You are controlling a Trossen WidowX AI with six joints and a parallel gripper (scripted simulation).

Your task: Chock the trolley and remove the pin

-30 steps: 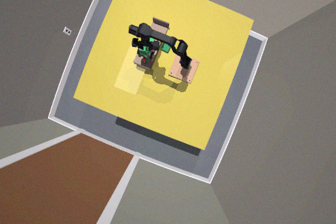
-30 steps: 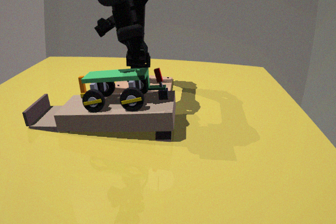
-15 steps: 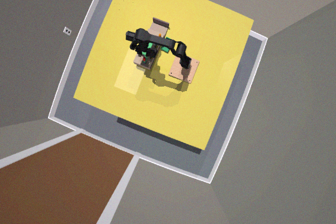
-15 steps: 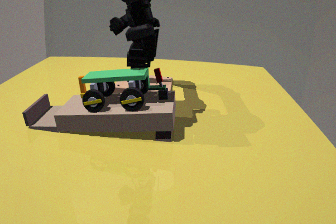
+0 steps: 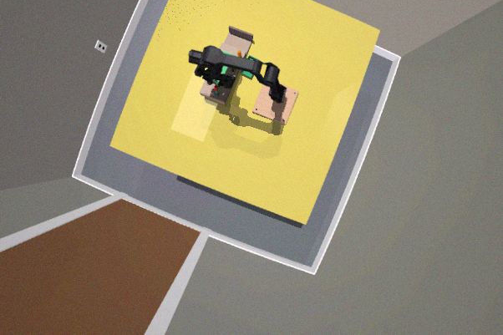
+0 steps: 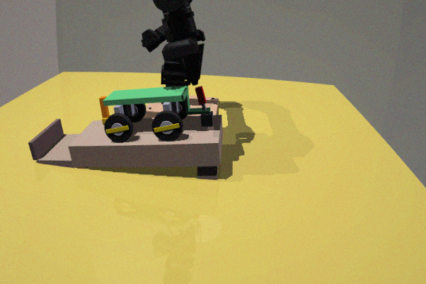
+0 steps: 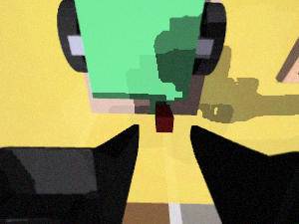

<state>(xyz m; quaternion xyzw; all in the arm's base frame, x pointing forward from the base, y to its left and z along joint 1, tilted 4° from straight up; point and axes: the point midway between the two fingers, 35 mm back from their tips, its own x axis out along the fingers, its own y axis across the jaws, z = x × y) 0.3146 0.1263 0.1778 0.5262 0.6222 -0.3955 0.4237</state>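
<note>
Right now my gripper tip is 50 mm above the red-headed stop pin and 20 mm to the right of it. Also, from my gripper tip: green-decked trolley: 100 mm to the right, 60 mm below, 30 mm ahead; then support leg: 160 mm below, 40 mm to the left, 10 mm ahead; then brown ramp: 130 mm below, 100 mm to the right, 30 mm ahead.
</note>
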